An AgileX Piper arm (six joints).
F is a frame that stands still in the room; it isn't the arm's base.
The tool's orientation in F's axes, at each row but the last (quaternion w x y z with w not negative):
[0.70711, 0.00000, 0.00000, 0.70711]
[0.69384, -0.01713, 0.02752, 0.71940]
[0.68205, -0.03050, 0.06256, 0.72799]
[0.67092, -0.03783, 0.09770, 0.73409]
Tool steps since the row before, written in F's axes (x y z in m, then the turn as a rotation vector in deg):
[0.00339, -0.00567, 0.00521, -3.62, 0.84, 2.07]
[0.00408, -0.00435, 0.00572, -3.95, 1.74, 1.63]
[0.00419, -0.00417, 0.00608, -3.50, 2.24, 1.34]
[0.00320, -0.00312, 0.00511, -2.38, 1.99, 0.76]
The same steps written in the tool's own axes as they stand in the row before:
[-0.00567, -0.00339, 0.00521, 0.84, 3.62, 2.07]
[-0.00485, -0.00383, 0.00549, 1.78, 3.91, 1.68]
[-0.00520, -0.00362, 0.00564, 2.28, 3.42, 1.48]
[-0.00431, -0.00245, 0.00463, 2.03, 2.27, 0.95]

